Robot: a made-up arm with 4 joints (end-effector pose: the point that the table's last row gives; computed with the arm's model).
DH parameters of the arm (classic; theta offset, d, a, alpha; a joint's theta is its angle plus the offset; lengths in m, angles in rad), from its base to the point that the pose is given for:
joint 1: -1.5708 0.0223 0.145 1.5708
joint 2: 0 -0.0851 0.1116 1.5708
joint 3: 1.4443 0 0.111 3.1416
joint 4: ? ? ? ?
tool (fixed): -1.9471 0.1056 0 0
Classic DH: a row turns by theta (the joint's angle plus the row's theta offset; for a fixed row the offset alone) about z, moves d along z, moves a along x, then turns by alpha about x.
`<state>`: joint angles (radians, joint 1 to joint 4).
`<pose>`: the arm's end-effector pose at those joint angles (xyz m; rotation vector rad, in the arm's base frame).
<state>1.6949 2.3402 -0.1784 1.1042</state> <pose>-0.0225 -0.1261 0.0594 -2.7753 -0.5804 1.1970</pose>
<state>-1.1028 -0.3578 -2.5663 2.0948</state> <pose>-0.1416 -0.3873 0.0767 0.4799 0.1275 -2.6861</pose>
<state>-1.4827 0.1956 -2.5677 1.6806</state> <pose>-0.2635 -0.3112 0.1586 0.2646 0.0750 2.7537</pose>
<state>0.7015 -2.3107 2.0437 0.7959</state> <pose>0.3228 -0.0708 -0.0057 1.3064 1.9255 -0.2769</pose>
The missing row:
joint 4: -1.321 0 0.102 0
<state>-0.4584 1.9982 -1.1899 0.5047</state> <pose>-0.0015 0.0701 0.2224 -0.9905 1.8380 0.7784</pose>
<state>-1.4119 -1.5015 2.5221 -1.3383</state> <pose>-0.2353 -0.1718 -0.1024 -0.5286 -1.4637 0.8076</pose>
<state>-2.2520 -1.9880 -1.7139 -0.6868</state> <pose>-0.1330 0.0897 -0.2048 -0.1426 -2.0712 -0.7765</pose>
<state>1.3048 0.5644 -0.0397 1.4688</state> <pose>0.1851 -0.1762 0.1979 -0.7928 0.0810 2.7117</pose>
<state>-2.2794 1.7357 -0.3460 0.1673</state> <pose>0.0417 0.0867 0.1015 -0.3334 1.8916 -1.2576</pose>
